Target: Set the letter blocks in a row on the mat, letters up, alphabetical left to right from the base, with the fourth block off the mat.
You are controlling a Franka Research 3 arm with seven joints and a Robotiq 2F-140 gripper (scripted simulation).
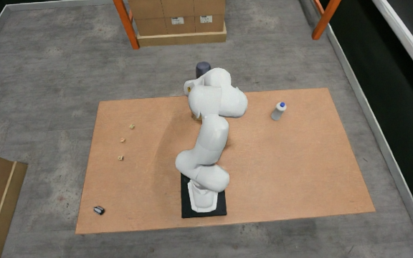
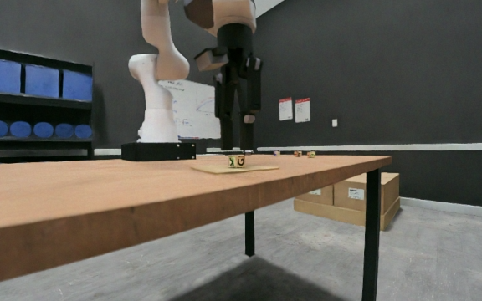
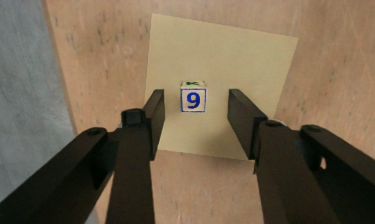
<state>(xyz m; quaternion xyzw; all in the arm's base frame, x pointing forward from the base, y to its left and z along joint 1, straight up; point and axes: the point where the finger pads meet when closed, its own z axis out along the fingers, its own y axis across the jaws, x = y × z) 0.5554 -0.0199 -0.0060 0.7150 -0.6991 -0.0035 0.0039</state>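
Right now my hand is 7 cm above the pale yellow mat and 2 cm past it. Round my hand: block 52 cm to the left, 13 cm behind, 6 cm below; then white bottle 51 cm to the right, 7 cm behind, 1 cm above; then black object 68 cm behind, 65 cm to the left, 5 cm below.
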